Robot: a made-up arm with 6 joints.
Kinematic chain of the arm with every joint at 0, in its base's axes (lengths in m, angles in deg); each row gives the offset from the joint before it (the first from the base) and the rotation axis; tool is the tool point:
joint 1: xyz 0 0 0.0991 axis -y
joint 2: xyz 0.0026 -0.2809 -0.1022 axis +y
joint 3: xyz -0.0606 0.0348 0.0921 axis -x
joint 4: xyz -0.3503 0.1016 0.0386 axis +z
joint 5: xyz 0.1 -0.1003 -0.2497 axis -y
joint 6: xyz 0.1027 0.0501 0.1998 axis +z
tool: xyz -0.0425 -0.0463 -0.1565
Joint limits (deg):
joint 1: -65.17..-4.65
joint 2: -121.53..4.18
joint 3: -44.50..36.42
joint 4: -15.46..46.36
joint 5: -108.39..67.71
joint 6: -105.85..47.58
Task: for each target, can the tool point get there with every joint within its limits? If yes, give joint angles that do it. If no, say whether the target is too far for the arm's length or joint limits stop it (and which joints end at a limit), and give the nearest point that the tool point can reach.
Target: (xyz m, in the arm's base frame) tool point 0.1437 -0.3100 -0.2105
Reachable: yes | joints -18.70 -110.80 30.14 23.46 -66.90 7.51
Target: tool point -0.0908 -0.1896 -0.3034
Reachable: yes | joints -39.10 -88.47 22.12 29.45 -68.92 -72.10
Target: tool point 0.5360 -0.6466 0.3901
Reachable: no: joint limits stop it (at a limit: joint 1, joint 2, joint 3, joint 6) | nearest point 0.2971 -0.3448 -0.0982 | short by 0.622 m
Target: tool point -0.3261 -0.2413 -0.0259
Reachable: yes | joints -38.60 -15.15 -9.24 -6.71 -38.27 34.06
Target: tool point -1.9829 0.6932 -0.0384
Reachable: no: too far | nearest point -0.4229 0.0934 0.0377 | short by 1.673 m
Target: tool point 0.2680 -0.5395 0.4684
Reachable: no: joint limits stop it (at a limit: joint 1, joint 2, joint 3, joint 4, joint 6) | nearest point -0.1628 -0.3504 0.3367 | short by 0.489 m
